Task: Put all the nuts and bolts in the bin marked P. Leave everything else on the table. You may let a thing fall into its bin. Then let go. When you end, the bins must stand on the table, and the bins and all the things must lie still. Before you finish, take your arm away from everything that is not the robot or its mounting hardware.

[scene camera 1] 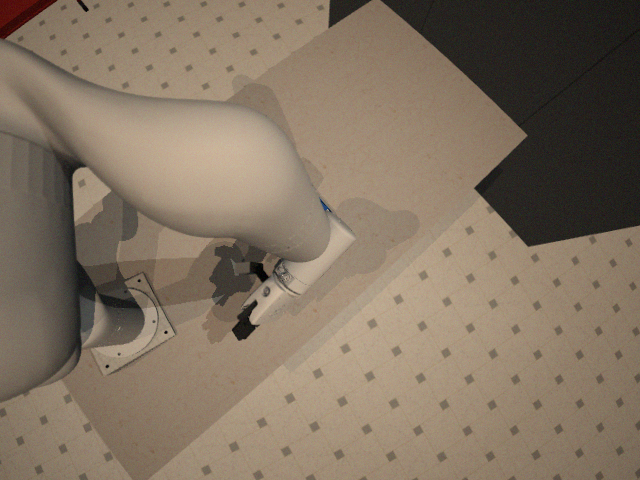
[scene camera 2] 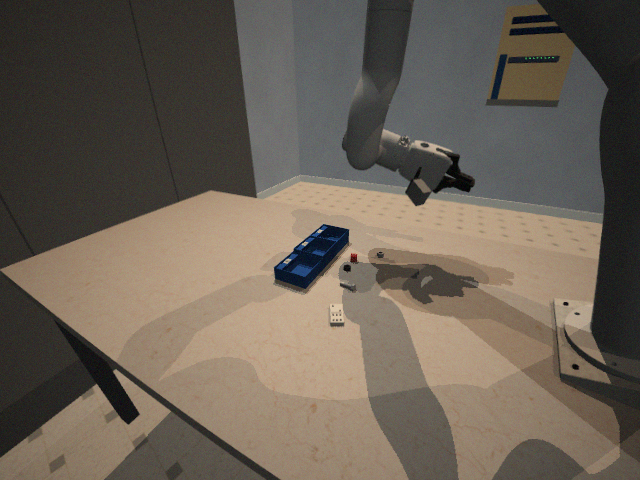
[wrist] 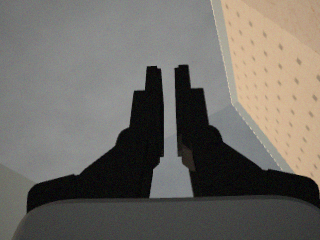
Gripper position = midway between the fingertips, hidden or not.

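There's a blue bin (scene camera 2: pixel 312 255), but in the wrist view that bin is out of frame. As for my gripper, you get it at (scene camera 2: pixel 472 186) and again at (wrist: pixel 168 85).
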